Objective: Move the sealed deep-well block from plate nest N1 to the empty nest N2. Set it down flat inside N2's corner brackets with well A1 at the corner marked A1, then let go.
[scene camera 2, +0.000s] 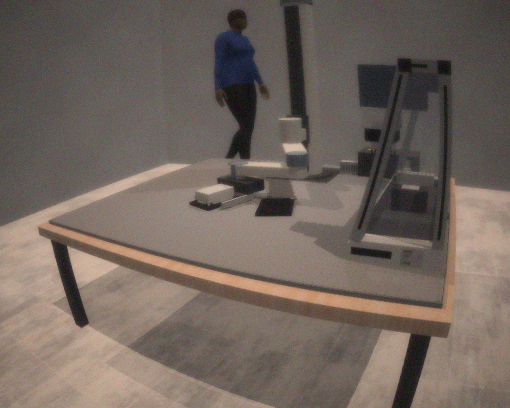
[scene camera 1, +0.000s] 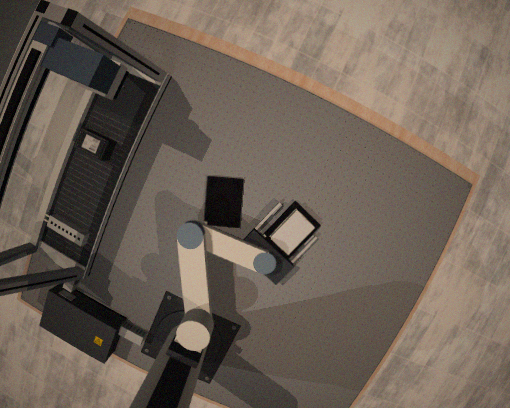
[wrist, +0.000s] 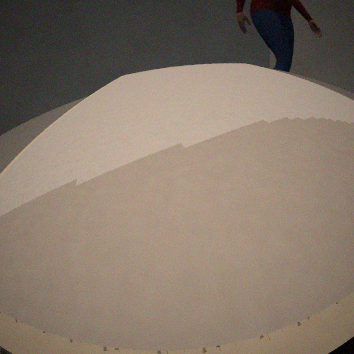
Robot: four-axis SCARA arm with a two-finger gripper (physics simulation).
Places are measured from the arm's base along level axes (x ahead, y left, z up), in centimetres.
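Where they show: gripper, fingertip midpoint: [scene camera 2: 208, 201] [scene camera 1: 298, 220].
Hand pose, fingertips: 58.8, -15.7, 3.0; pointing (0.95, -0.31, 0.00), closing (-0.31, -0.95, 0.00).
Observation:
Each offset is from my fingertips to the top centre of the thing, as dx, dy, dz. "pt": to the spot under its first point.
The sealed deep-well block @(-4.3, +0.4, +3.7) [scene camera 1: 294, 231] [scene camera 2: 215, 193] [wrist: 175, 225] has a plain pale top and sits upright and level on the black plate nest N1 @(pt +3.6, -2.2, -1.7) [scene camera 1: 308, 212] [scene camera 2: 200, 204]. Its top fills most of the wrist view, with a shadow edge across it. The A1 corner cannot be told. My gripper [scene camera 1: 299, 222] is open, one finger along each long side of the block, with a gap visible in scene camera 1. The fingertips do not show in the wrist view. Nest N2 @(-5.4, +25.1, +0.1) [scene camera 1: 224, 201] [scene camera 2: 275, 207] is a black, empty rectangle beside N1, turned differently; its brackets and A1 mark are too small to read.
The arm's elbow [scene camera 1: 190, 235] is close to N2's near corner. A tall open-framed machine @(pt +24.6, +68.4, +29.4) [scene camera 1: 120, 47] [scene camera 2: 380, 150] stands on the other side of N2 from N1. A dark box @(pt -68.2, +53.4, +9.8) [scene camera 1: 82, 325] is by the arm base. A person [scene camera 2: 235, 60] stands behind the table.

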